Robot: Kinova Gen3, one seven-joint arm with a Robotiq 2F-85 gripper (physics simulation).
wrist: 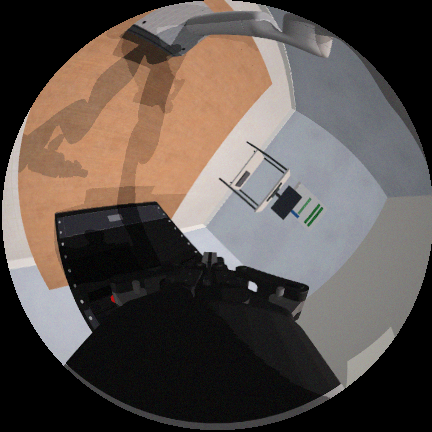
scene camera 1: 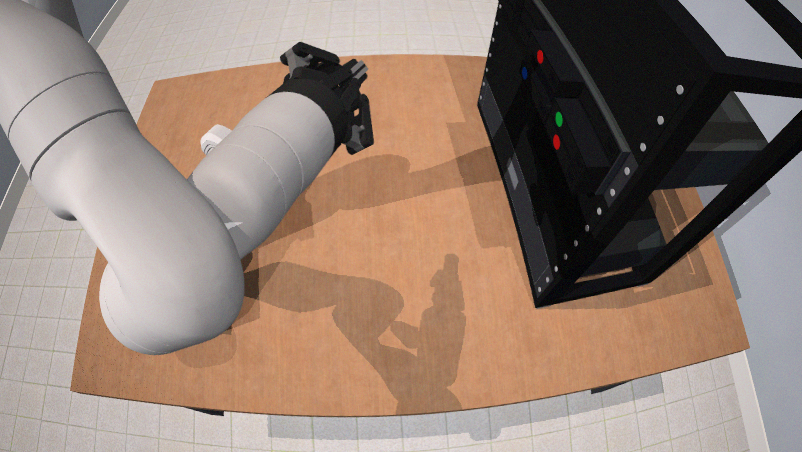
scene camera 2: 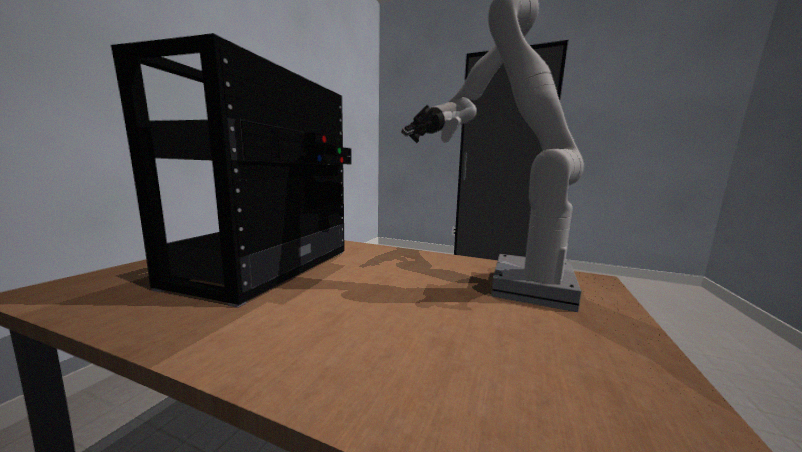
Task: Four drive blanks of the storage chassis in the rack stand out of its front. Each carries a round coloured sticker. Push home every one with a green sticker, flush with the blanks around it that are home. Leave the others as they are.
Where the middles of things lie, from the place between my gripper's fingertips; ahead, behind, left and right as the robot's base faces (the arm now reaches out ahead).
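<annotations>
There's the black rack (scene camera 1: 587, 115), which I can see 38 cm ahead of my hand, 20 cm to the left of it, and it's 15 cm below my hand too.
</annotations>
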